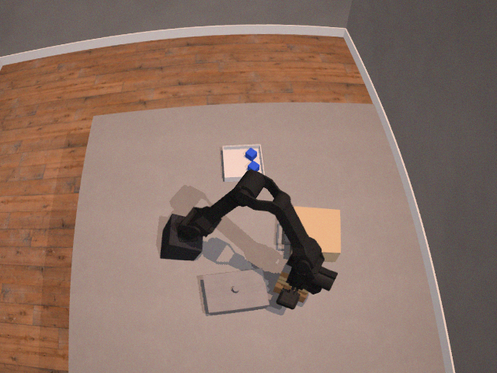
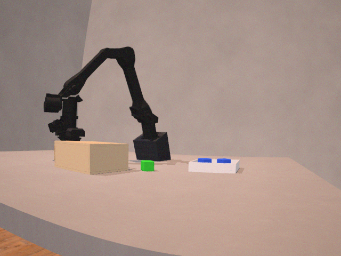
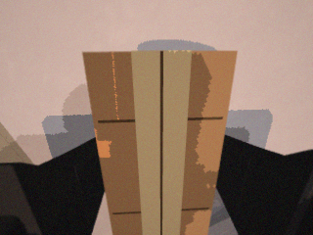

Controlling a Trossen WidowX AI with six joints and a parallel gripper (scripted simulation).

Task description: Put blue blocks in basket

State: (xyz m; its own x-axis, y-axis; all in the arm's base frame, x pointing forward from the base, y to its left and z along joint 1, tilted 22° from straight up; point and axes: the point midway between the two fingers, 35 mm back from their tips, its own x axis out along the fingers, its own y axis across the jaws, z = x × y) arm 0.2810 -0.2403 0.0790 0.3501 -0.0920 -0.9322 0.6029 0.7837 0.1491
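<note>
Now: hand 20 mm short of the red block, 10 mm to the left of it and 40 mm above it. The rest, counted from my hand: grey box: 180 mm behind, 30 mm to the left, 40 mm below; tan drawer cabinet: 140 mm ahead, 150 mm to the left, 20 mm below; knobbed lid: 180 mm behind, 30 mm to the left.
</note>
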